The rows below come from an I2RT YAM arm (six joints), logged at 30 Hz.
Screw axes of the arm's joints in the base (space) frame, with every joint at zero. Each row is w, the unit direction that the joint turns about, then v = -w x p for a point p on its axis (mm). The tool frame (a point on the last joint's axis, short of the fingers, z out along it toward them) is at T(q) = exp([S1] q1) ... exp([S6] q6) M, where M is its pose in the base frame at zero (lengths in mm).
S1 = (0, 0, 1, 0.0, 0.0, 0.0)
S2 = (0, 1, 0, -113.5, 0.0, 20.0)
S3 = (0, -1, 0, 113.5, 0.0, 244.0)
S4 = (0, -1, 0, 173.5, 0.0, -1.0)
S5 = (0, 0, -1, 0.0, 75.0, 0.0)
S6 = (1, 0, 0, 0.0, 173.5, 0.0)
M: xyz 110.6 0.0 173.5 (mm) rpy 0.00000 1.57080 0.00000 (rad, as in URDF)
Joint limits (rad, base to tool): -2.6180..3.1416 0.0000..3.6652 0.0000..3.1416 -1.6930..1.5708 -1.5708..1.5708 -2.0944..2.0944
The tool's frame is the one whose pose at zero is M.
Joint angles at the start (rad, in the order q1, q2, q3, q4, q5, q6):
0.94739 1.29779 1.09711 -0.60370 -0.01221 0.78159
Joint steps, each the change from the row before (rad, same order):
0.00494 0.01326 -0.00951 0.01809 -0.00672 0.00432
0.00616 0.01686 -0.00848 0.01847 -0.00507 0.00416
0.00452 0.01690 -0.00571 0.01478 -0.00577 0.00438
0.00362 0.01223 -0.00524 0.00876 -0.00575 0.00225
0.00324 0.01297 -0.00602 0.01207 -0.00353 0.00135
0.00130 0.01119 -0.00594 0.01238 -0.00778 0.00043
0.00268 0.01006 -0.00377 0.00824 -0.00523 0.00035
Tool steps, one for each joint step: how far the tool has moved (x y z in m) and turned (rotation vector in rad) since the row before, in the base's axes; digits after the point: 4 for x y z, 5 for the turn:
0.0005 0.0035 -0.0052 0.00070 0.00914 0.00647
0.0006 0.0042 -0.0058 -0.00191 0.00936 0.00663
0.0008 0.0038 -0.0052 -0.00239 0.01046 0.00526
0.0003 0.0026 -0.0043 -0.00394 0.00973 0.00585
0.0005 0.0027 -0.0046 -0.00375 0.00685 0.00461
0.0007 0.0022 -0.0041 -0.00050 0.00772 0.00616
0.0002 0.0021 -0.0034 -0.00230 0.00659 0.00588

